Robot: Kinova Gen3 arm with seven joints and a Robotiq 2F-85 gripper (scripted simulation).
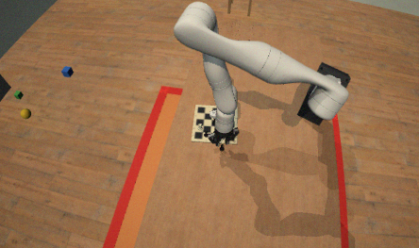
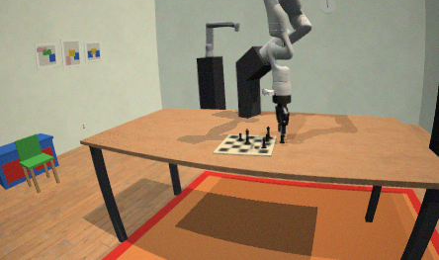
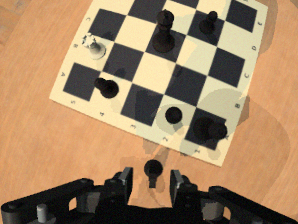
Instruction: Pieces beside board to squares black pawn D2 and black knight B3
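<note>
My hand is 120 mm to the left of the chessboard, 70 mm short of it and 60 mm above it. From my hand the other things lie so: pale piece (130 mm ahead, 70 mm to the right, 40 mm below).
</note>
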